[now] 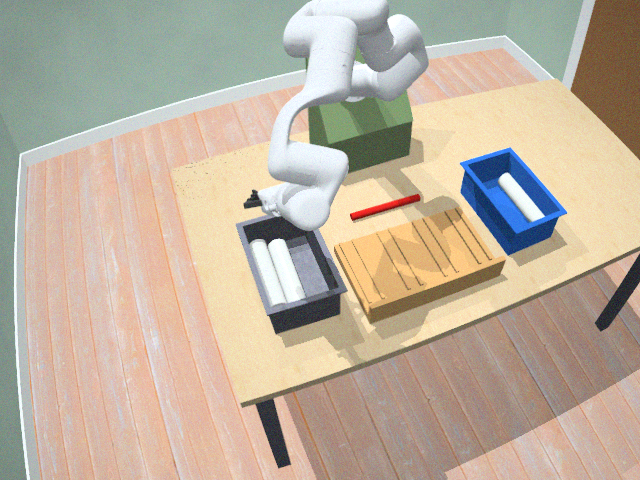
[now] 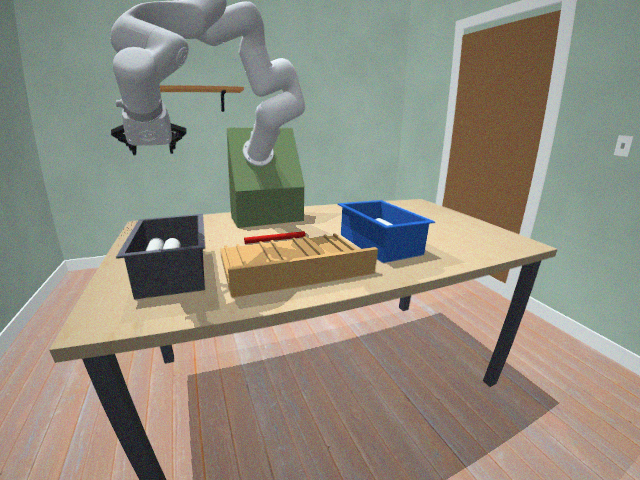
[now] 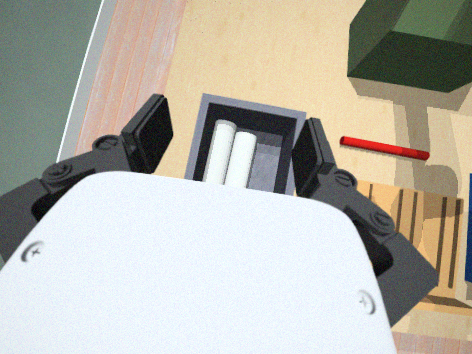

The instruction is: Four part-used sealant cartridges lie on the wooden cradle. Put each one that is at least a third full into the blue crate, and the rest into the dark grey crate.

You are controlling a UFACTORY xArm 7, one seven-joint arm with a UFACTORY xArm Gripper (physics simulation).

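Two white cartridges lie side by side in the dark grey crate (image 1: 310, 314) (image 2: 168, 273) (image 3: 250, 106): a left one (image 1: 267, 273) (image 2: 154, 244) (image 3: 220, 152) and a right one (image 1: 285, 271) (image 2: 171, 243) (image 3: 241, 160). A third white cartridge (image 1: 519, 197) (image 2: 383, 221) lies in the blue crate (image 1: 532, 237) (image 2: 405, 242) (image 3: 470, 225). A fourth cartridge does not show. No cartridge lies on the wooden cradle (image 1: 439, 292) (image 2: 302, 273) (image 3: 429, 210). Fill levels cannot be told. My gripper (image 2: 153, 151) (image 3: 234, 125) is open and empty, high above the table near the dark grey crate.
A red rod (image 1: 385, 207) (image 2: 275, 237) (image 3: 385, 148) lies on the table (image 1: 222, 330) (image 2: 124, 330) behind the cradle. The green base block (image 1: 367, 144) (image 2: 268, 206) (image 3: 400, 60) stands at the back. A wall shelf (image 2: 201, 88) is behind the arm.
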